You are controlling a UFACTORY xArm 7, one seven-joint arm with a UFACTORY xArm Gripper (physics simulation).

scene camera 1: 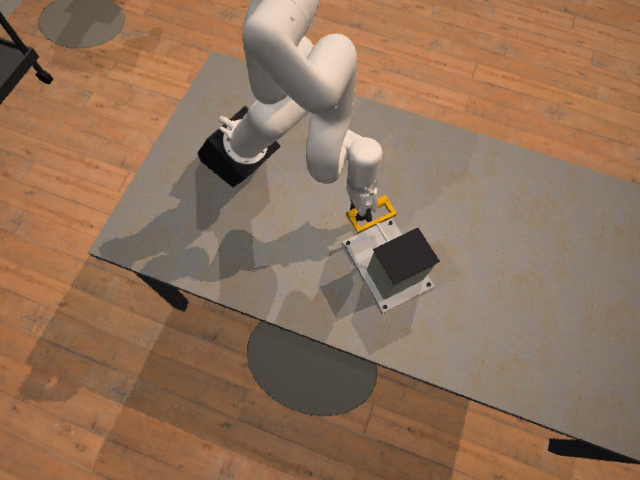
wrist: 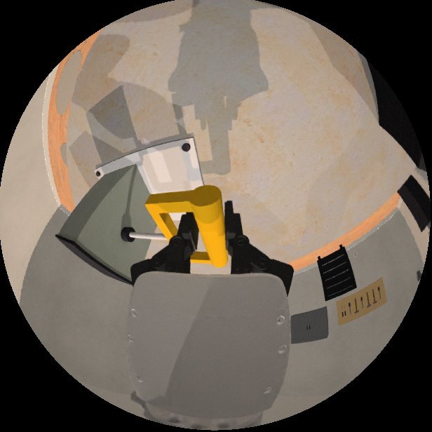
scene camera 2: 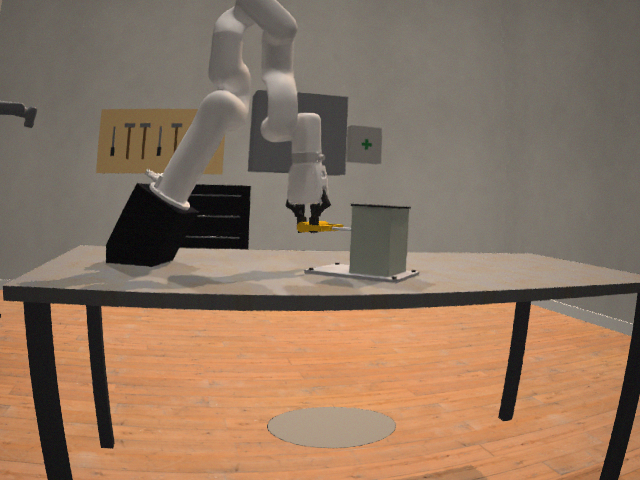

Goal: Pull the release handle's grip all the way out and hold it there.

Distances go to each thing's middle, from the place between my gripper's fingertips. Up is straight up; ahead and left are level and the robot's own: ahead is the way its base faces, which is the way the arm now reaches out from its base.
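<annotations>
There is the white base plate (scene camera 1: 360,247), which I find 90 mm below my hand, 80 mm to the right of it and 130 mm ahead of it.
</annotations>
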